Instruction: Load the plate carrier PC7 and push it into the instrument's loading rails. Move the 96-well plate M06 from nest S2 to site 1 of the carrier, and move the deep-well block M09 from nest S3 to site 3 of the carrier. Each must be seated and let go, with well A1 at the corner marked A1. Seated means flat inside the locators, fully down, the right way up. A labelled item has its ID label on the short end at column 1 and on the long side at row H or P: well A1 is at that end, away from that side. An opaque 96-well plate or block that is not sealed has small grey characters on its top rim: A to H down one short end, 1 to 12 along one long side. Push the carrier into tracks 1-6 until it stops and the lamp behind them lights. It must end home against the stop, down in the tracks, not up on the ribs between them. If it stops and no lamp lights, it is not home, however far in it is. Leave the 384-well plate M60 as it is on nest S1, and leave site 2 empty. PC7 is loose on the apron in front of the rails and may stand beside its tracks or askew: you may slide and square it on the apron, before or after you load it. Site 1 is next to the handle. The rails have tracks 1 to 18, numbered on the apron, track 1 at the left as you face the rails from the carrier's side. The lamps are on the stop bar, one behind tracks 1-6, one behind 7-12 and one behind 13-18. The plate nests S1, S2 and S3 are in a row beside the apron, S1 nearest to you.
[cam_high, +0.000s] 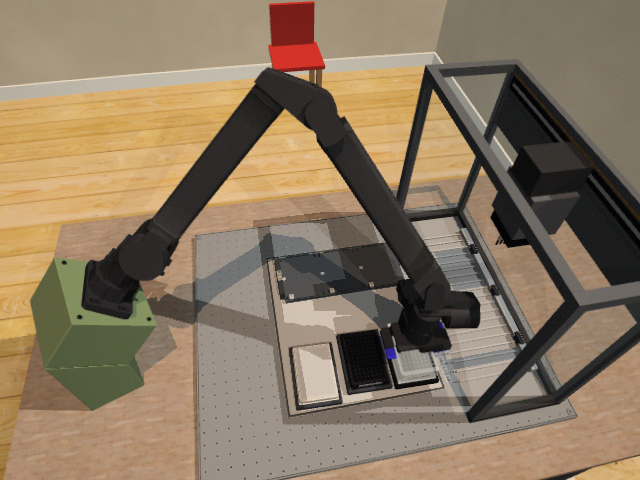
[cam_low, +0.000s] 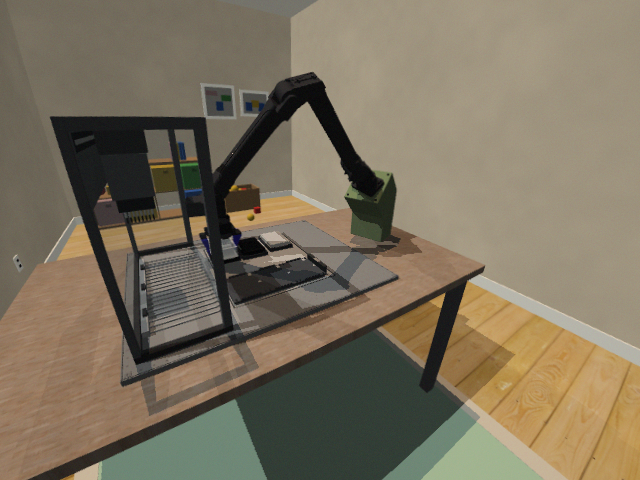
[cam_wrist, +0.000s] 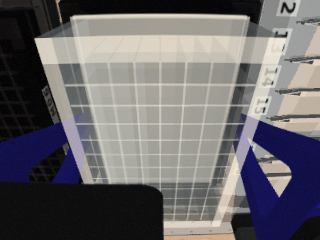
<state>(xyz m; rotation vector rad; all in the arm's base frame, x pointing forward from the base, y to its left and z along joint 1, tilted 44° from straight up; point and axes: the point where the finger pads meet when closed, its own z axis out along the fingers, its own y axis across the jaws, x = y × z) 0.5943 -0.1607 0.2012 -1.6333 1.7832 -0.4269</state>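
Right now the clear 96-well plate M06 is right at my hand. Also, from my hand: white 384-well plate M60: 220 mm behind, 20 mm to the right; then nest S2: 110 mm behind, 20 mm below; then nest S3: 20 mm below.
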